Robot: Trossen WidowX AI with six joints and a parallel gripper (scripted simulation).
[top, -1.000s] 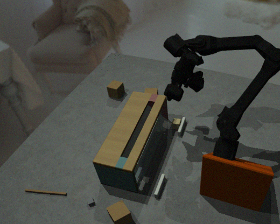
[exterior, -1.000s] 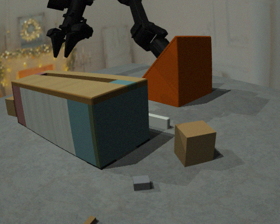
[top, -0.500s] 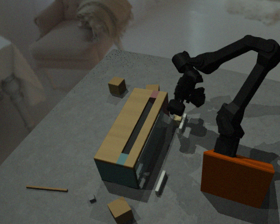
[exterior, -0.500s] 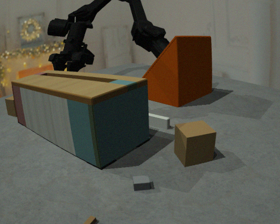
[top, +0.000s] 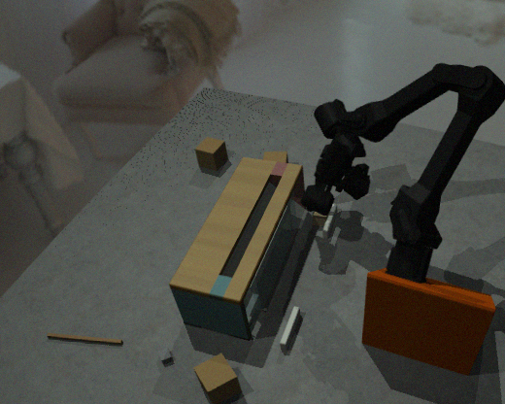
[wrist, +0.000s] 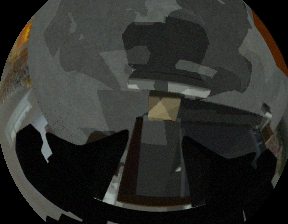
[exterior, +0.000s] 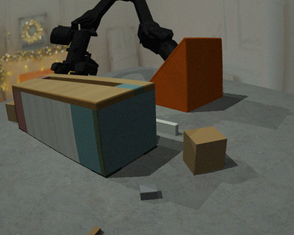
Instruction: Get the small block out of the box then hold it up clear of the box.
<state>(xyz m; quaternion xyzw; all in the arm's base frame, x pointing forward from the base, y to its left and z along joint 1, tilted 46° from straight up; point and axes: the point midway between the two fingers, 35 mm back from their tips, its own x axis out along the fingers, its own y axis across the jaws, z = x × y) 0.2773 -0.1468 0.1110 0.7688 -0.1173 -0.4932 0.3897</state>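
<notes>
The tan block is 40 mm below my gripper tip and 20 mm behind it. The rest, counted from my gripper tip: box (170 mm to the left, 30 mm ahead, 10 mm above); then thin wooden stick (530 mm to the left, 250 mm ahead, 50 mm below); then grey piece (460 mm to the left, 70 mm ahead, 50 mm below).
</notes>
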